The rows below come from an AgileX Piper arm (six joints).
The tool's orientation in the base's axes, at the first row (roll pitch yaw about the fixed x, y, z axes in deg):
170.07 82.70 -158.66
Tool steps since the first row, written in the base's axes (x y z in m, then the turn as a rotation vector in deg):
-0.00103 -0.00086 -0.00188 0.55 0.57 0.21
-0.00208 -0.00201 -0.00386 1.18 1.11 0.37
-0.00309 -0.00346 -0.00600 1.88 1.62 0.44
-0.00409 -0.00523 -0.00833 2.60 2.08 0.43
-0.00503 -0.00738 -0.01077 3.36 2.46 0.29
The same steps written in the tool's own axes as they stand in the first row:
0.00203 -0.00024 -0.00108 -0.30 0.21 0.73
0.00417 -0.00073 -0.00232 -0.56 0.35 1.53
0.00648 -0.00149 -0.00365 -0.73 0.42 2.37
0.00899 -0.00254 -0.00512 -0.83 0.44 3.22
0.01162 -0.00394 -0.00672 -0.80 0.37 4.08

